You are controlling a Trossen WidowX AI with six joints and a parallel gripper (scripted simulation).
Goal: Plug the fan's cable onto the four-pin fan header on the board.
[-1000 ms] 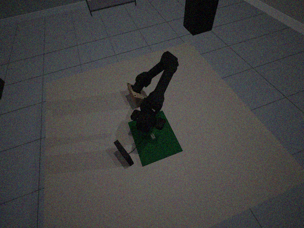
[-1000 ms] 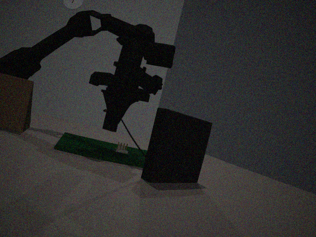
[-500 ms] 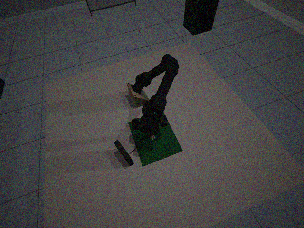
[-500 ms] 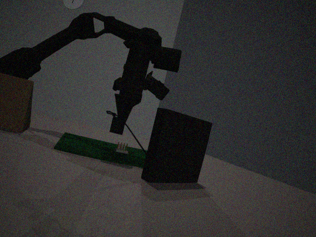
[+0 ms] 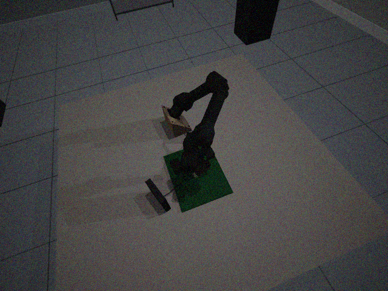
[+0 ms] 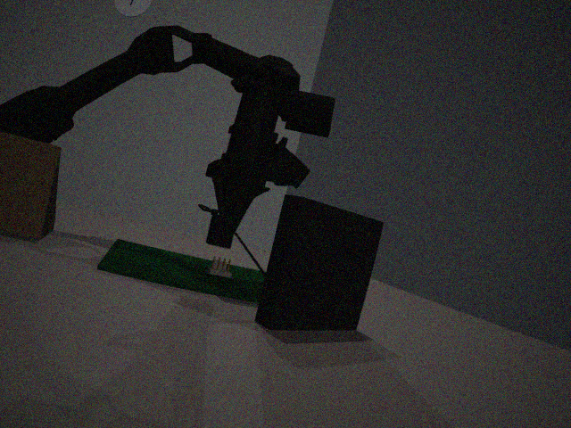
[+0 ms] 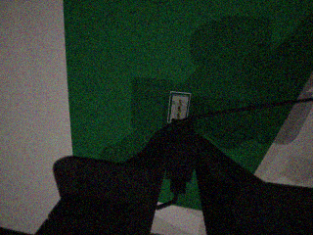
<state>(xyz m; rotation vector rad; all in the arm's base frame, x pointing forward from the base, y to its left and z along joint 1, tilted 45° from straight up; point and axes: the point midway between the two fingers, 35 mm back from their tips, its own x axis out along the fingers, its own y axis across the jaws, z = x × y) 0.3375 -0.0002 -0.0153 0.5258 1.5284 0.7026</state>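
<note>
My gripper tip is now 6 cm above the white four-pin fan header. Also, from my gripper tip: green board 1 cm to the left, 8 cm below; black fan 6 cm ahead, 17 cm to the right; black plug 1 cm behind.
</note>
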